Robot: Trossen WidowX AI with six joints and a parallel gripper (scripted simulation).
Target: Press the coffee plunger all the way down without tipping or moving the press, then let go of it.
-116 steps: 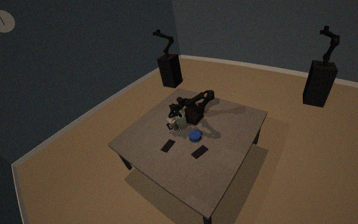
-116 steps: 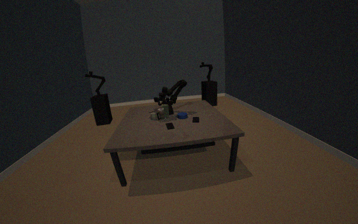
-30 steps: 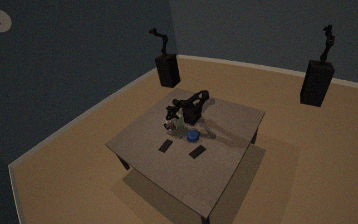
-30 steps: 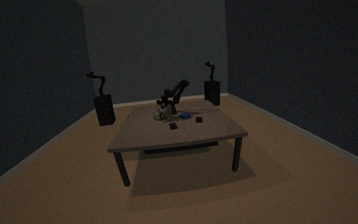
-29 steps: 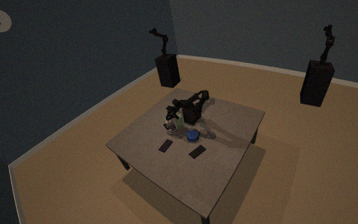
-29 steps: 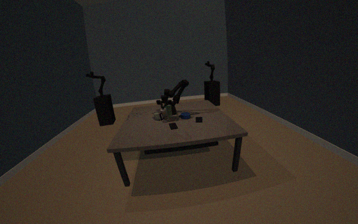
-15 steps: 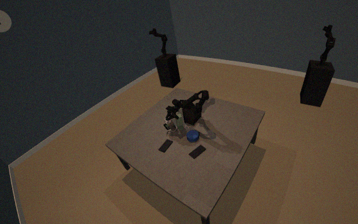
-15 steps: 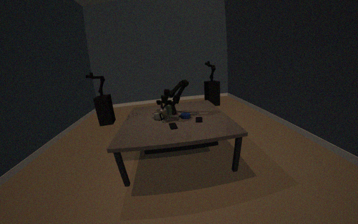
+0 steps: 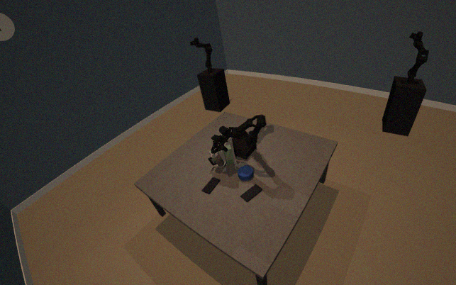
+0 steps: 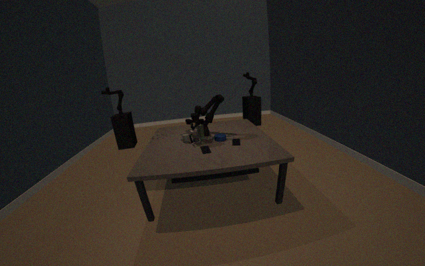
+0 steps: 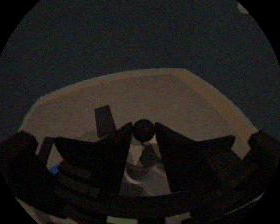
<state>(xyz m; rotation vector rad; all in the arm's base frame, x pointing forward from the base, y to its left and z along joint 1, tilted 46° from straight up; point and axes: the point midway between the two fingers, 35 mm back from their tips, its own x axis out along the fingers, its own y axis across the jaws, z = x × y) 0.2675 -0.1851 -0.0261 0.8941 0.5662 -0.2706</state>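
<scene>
My gripper tip is 90 mm above the coffee press and 20 mm past it. Round my gripper tip: cup 130 mm below, 90 mm behind, 80 mm to the right; green carton 100 mm behind, 90 mm below, 80 mm to the left.
</scene>
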